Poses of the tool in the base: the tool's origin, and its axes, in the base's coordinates. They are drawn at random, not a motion.
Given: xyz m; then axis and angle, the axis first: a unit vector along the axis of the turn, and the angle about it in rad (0 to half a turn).
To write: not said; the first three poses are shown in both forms.
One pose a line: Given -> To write
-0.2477 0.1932 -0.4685 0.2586 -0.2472 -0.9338 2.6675 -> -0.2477 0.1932 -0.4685 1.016 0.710 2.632
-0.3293 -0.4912 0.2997 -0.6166 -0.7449 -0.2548 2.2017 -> -0.3293 -0.4912 0.2997 -2.915 2.079 1.985
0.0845 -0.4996 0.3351 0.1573 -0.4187 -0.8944 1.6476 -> 0.0845 -0.4996 0.3351 2.014 0.669 2.733
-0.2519 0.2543 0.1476 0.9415 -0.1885 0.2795 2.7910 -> -0.2519 0.2543 0.1476 2.774 2.478 -0.762
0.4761 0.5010 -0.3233 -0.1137 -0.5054 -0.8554 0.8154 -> 0.4761 0.5010 -0.3233 3.009 0.414 2.566
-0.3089 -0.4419 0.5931 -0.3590 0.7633 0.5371 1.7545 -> -0.3089 -0.4419 0.5931 0.134 1.412 1.013
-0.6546 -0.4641 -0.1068 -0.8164 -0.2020 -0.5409 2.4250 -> -0.6546 -0.4641 -0.1068 -2.779 1.814 0.848
